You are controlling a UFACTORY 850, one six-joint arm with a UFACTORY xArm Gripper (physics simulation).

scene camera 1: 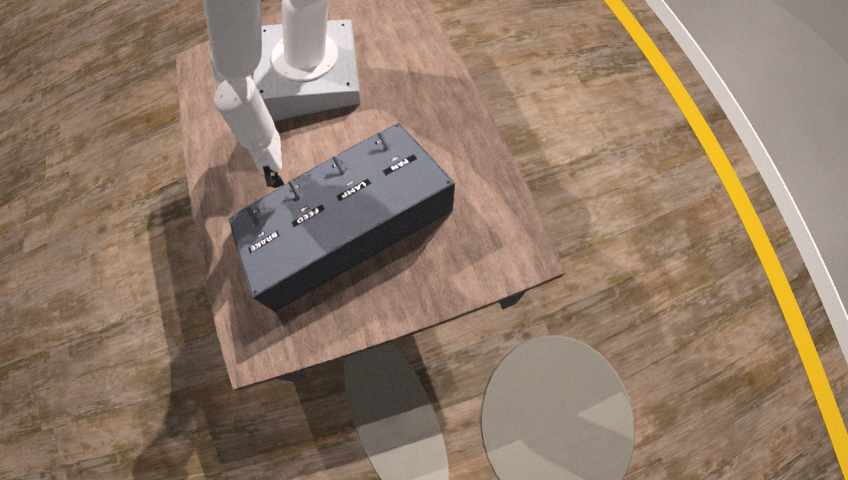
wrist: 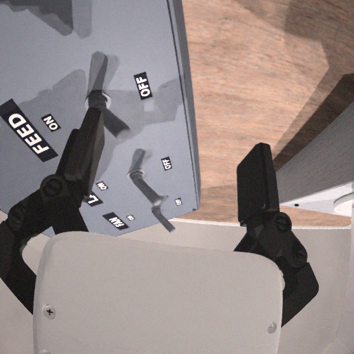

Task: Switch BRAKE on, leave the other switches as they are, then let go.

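Note:
The dark grey switch box (scene camera 1: 357, 208) (wrist: 30, 65) stands slanted on the table. Its BRAKE switch (scene camera 1: 255, 217) is at the left end in the scene view, in shadow, and its lean is hard to tell; it does not show clearly in the wrist view. The FEED switch (scene camera 1: 294, 190) (wrist: 116, 124), LAMP switch (scene camera 1: 339, 166) (wrist: 146, 189) and FAN switch (scene camera 1: 382, 142) (wrist: 164, 219) follow in a row. In the wrist view these three levers lean away from their ON labels. My gripper (scene camera 1: 274, 178) (wrist: 177, 138) is open and empty at the box's back edge, with one finger overlapping the FEED switch's base in view.
The wooden table (scene camera 1: 380, 309) (wrist: 240, 65) carries the box and the robot's metal base plate (scene camera 1: 339, 83) behind it. The arm (scene camera 1: 246, 113) reaches down from the back left. Two pale round discs (scene camera 1: 559, 404) (scene camera 1: 398, 416) show beyond the table's front edge.

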